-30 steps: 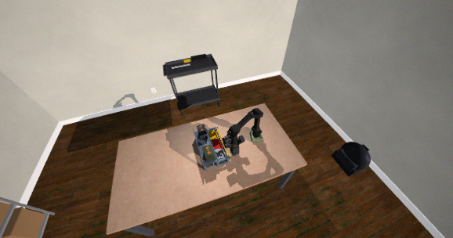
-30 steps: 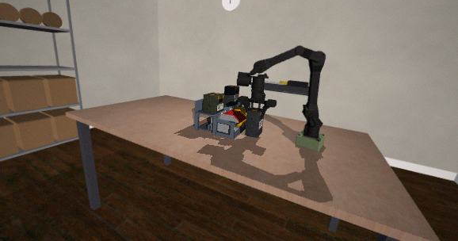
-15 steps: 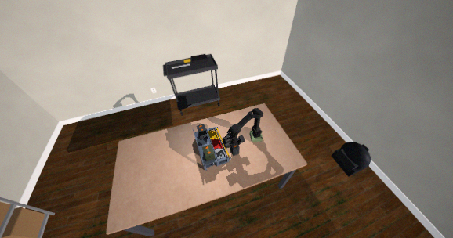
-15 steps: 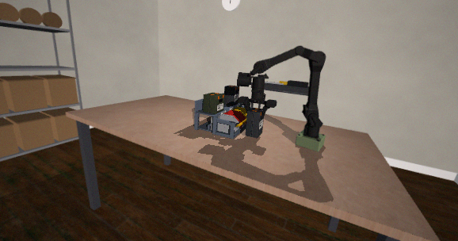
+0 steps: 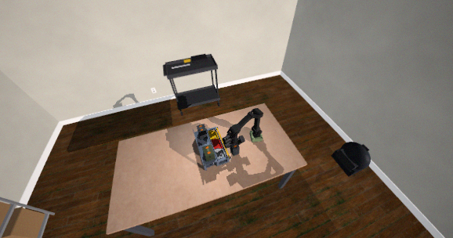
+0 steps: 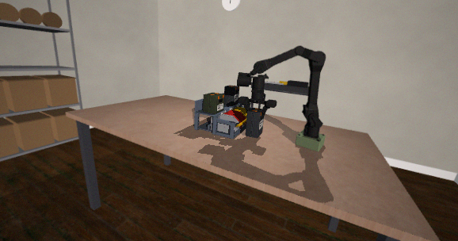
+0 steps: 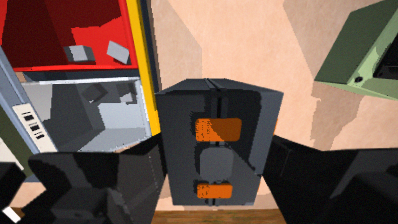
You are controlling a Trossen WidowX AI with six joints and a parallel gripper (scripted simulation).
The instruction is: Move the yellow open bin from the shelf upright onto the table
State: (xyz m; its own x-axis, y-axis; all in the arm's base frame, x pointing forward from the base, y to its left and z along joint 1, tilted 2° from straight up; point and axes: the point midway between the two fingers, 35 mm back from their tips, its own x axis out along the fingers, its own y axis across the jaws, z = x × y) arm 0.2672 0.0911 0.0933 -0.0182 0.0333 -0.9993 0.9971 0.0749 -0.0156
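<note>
Now: the black box 60 mm below my hand. Round my hand: yellow bar: 110 mm to the right, 80 mm below, 80 mm ahead; red bin: 170 mm ahead, 100 mm to the right, 100 mm below; grey bin: 160 mm ahead, 100 mm below, 10 mm to the left.
</note>
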